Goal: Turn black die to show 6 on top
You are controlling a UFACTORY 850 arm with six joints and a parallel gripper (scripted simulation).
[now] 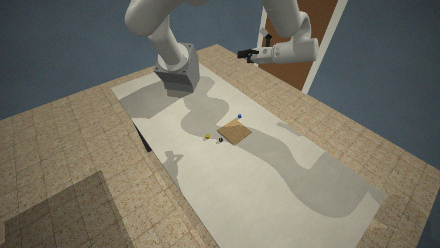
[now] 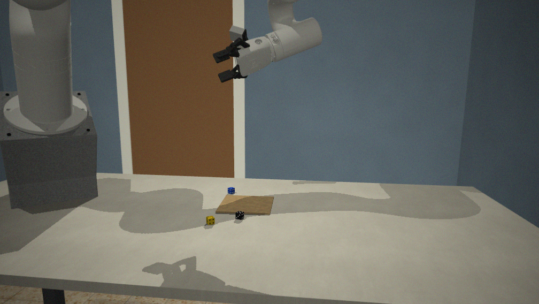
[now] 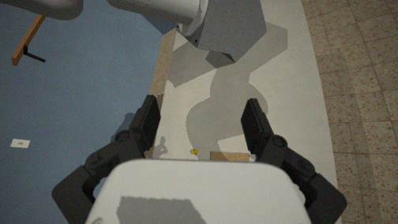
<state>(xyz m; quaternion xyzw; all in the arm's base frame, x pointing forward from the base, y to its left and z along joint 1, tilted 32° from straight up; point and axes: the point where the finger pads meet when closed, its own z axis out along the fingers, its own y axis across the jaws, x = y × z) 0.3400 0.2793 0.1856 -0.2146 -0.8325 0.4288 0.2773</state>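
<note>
The yellow die lies 50 mm ahead of my hand, 260 mm to the right of it and 360 mm below it. Also, from my hand: blue die: 30 mm ahead, 10 mm to the right, 360 mm below; black die: 110 mm ahead, 210 mm to the right, 360 mm below; tan square mat: 100 mm ahead, 110 mm to the right, 370 mm below.
</note>
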